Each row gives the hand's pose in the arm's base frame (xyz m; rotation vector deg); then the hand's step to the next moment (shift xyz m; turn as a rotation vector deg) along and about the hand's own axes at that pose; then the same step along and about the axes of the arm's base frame.
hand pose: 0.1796 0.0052 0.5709 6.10 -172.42 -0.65
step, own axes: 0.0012 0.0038 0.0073 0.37 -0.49 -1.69
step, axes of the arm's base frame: -0.0024 0.0037 -0.0070 -0.11 -0.52 1.72
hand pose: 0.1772 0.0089 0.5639 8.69 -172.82 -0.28
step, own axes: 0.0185 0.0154 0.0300 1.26 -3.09 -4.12
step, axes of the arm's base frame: -0.0234 0.0134 -0.0274 -0.44 -3.19 4.21
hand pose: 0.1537 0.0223 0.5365 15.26 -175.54 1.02
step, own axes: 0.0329 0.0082 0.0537 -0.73 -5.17 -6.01
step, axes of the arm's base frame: -0.0372 0.0015 -0.0514 2.00 -4.86 5.98
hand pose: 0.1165 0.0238 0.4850 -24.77 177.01 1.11
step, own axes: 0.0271 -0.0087 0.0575 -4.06 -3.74 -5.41
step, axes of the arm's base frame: -0.0225 -0.0149 -0.0582 4.82 -2.57 5.47
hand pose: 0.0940 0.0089 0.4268 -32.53 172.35 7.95
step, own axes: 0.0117 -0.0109 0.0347 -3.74 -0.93 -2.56
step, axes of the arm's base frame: -0.0048 -0.0107 -0.0363 3.66 0.22 2.82
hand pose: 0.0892 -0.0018 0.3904 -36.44 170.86 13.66
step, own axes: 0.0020 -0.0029 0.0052 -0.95 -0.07 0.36
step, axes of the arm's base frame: -0.0004 -0.0025 -0.0057 0.91 0.38 -0.26
